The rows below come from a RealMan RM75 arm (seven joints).
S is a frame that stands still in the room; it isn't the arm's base.
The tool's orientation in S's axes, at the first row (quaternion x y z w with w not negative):
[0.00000 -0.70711 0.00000 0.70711]
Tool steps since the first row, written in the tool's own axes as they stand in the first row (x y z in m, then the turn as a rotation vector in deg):
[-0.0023 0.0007 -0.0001 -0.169 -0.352 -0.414]
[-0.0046 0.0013 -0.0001 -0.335 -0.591 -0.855]
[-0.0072 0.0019 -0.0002 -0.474 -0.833 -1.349]
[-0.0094 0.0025 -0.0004 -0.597 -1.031 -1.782]
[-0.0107 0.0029 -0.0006 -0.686 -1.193 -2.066]
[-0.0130 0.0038 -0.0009 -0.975 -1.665 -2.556]
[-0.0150 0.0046 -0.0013 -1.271 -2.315 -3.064]
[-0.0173 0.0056 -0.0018 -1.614 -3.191 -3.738]
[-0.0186 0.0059 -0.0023 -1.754 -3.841 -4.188]
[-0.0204 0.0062 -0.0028 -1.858 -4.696 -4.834]
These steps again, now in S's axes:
[0.0001 0.0007 -0.0023 0.414 -0.352 -0.169]
[0.0001 0.0013 -0.0046 0.855 -0.591 -0.335]
[0.0002 0.0019 -0.0072 1.349 -0.833 -0.474]
[0.0004 0.0025 -0.0094 1.782 -1.031 -0.597]
[0.0006 0.0029 -0.0107 2.066 -1.193 -0.686]
[0.0009 0.0038 -0.0130 2.556 -1.665 -0.975]
[0.0013 0.0046 -0.0150 3.064 -2.315 -1.271]
[0.0018 0.0056 -0.0173 3.738 -3.191 -1.614]
[0.0023 0.0059 -0.0186 4.188 -3.841 -1.754]
[0.0028 0.0062 -0.0204 4.834 -4.696 -1.858]

